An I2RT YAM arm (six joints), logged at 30 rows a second.
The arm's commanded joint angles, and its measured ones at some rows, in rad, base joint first. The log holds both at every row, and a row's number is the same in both.
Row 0, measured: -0.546 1.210 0.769 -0.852 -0.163 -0.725
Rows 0 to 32, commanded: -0.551 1.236 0.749 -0.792 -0.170 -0.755; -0.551 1.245 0.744 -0.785 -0.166 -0.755; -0.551 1.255 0.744 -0.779 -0.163 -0.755; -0.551 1.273 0.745 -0.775 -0.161 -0.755; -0.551 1.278 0.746 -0.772 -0.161 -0.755; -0.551 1.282 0.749 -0.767 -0.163 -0.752; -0.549 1.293 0.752 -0.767 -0.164 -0.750; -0.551 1.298 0.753 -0.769 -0.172 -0.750; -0.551 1.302 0.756 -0.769 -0.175 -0.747; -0.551 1.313 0.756 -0.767 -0.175 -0.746; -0.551 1.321 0.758 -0.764 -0.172 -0.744; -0.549 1.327 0.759 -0.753 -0.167 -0.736; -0.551 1.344 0.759 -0.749 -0.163 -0.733; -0.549 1.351 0.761 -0.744 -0.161 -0.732; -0.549 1.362 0.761 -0.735 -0.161 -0.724; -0.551 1.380 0.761 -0.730 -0.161 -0.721; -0.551 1.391 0.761 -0.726 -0.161 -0.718; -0.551 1.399 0.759 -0.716 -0.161 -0.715; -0.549 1.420 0.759 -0.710 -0.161 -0.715; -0.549 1.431 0.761 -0.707 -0.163 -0.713; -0.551 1.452 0.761 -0.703 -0.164 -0.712; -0.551 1.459 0.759 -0.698 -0.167 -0.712; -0.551 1.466 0.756 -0.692 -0.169 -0.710; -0.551 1.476 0.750 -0.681 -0.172 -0.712; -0.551 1.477 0.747 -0.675 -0.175 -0.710; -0.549 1.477 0.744 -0.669 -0.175 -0.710; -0.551 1.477 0.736 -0.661 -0.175 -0.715; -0.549 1.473 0.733 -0.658 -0.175 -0.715; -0.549 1.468 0.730 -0.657 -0.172 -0.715; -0.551 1.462 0.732 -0.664 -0.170 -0.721; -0.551 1.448 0.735 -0.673 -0.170 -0.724; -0.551 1.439 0.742 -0.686 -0.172 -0.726; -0.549 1.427 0.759 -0.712 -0.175 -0.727
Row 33, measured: -0.547 1.448 0.754 -0.706 -0.138 -0.719
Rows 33 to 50, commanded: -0.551 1.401 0.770 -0.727 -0.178 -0.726; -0.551 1.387 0.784 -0.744 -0.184 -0.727; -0.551 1.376 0.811 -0.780 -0.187 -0.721; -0.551 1.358 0.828 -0.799 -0.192 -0.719; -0.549 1.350 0.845 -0.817 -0.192 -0.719; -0.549 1.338 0.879 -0.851 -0.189 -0.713; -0.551 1.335 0.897 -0.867 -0.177 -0.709; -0.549 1.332 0.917 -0.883 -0.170 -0.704; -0.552 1.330 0.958 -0.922 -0.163 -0.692; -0.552 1.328 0.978 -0.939 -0.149 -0.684; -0.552 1.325 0.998 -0.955 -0.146 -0.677; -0.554 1.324 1.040 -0.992 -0.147 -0.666; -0.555 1.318 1.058 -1.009 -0.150 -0.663; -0.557 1.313 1.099 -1.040 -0.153 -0.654; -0.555 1.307 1.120 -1.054 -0.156 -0.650; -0.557 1.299 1.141 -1.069 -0.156 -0.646; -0.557 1.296 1.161 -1.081 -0.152 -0.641; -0.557 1.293 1.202 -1.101 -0.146 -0.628
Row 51, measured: -0.551 1.334 1.103 -0.999 -0.155 -0.670
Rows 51 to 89, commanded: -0.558 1.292 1.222 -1.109 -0.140 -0.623; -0.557 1.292 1.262 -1.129 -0.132 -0.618; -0.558 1.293 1.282 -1.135 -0.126 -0.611; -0.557 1.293 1.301 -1.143 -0.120 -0.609; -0.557 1.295 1.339 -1.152 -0.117 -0.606; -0.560 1.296 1.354 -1.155 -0.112 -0.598; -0.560 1.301 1.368 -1.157 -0.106 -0.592; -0.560 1.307 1.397 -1.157 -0.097 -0.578; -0.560 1.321 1.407 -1.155 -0.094 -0.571; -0.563 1.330 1.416 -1.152 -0.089 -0.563; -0.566 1.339 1.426 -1.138 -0.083 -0.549; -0.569 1.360 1.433 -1.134 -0.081 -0.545; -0.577 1.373 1.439 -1.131 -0.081 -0.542; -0.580 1.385 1.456 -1.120 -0.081 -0.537; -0.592 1.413 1.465 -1.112 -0.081 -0.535; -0.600 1.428 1.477 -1.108 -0.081 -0.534; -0.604 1.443 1.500 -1.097 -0.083 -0.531; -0.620 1.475 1.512 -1.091 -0.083 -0.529; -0.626 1.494 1.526 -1.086 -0.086 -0.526; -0.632 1.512 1.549 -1.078 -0.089 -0.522; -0.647 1.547 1.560 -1.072 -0.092 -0.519; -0.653 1.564 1.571 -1.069 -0.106 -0.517; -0.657 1.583 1.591 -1.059 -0.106 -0.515; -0.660 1.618 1.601 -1.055 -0.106 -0.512; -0.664 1.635 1.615 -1.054 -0.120 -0.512; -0.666 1.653 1.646 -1.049 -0.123 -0.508; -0.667 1.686 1.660 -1.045 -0.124 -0.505; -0.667 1.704 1.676 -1.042 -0.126 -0.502; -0.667 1.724 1.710 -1.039 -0.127 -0.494; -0.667 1.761 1.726 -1.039 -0.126 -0.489; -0.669 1.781 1.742 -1.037 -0.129 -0.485; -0.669 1.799 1.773 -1.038 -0.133 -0.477; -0.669 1.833 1.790 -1.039 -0.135 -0.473; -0.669 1.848 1.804 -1.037 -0.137 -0.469; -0.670 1.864 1.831 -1.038 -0.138 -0.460; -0.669 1.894 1.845 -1.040 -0.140 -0.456; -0.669 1.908 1.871 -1.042 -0.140 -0.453; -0.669 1.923 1.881 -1.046 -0.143 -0.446; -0.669 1.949 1.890 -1.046 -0.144 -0.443
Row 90, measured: -0.664 1.915 1.822 -1.063 -0.126 -0.482
